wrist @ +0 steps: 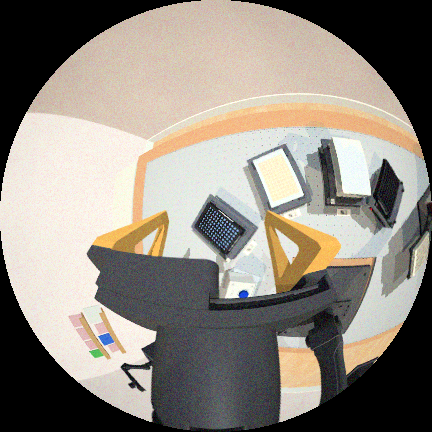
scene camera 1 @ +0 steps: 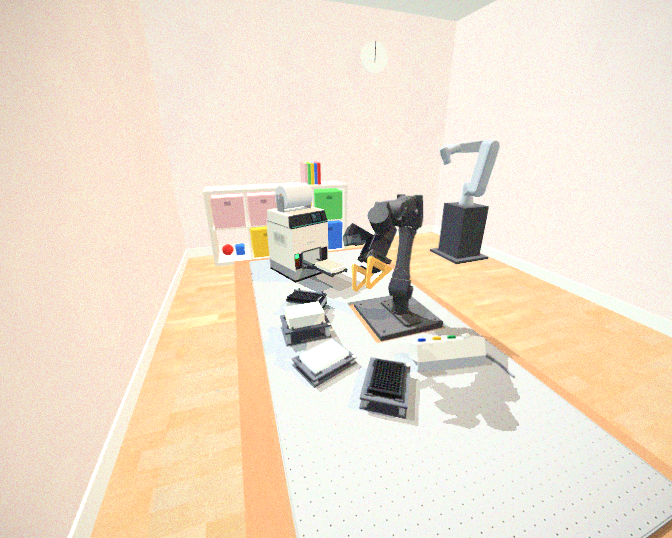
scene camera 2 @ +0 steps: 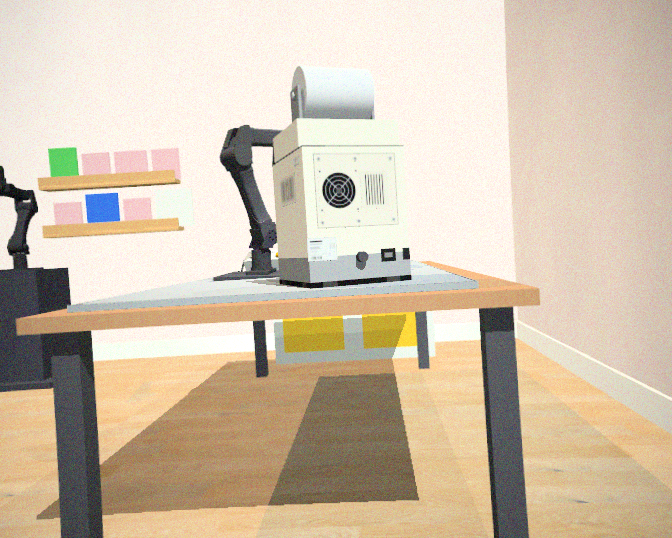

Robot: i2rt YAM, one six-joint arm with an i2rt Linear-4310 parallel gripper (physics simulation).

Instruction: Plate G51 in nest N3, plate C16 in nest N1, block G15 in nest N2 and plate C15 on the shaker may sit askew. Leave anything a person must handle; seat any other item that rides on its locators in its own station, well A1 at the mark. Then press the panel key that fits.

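Note:
My gripper is open and empty, raised above the bench; the printer-like machine hides it in scene camera 2. A black plate sits in the nest nearest the key panel. A pale plate lies in the neighbouring nest. The labels of these two are too small to read. The tall white block G15 rests on nest N2 and looks slightly tilted. Black plate C15 on the shaker looks tilted. The panel shows blue, yellow and green keys.
A cream machine with a paper roll stands at the far end, its tray sticking out. The arm's base plate stands between the machine and the panel. A cable runs from the panel's side.

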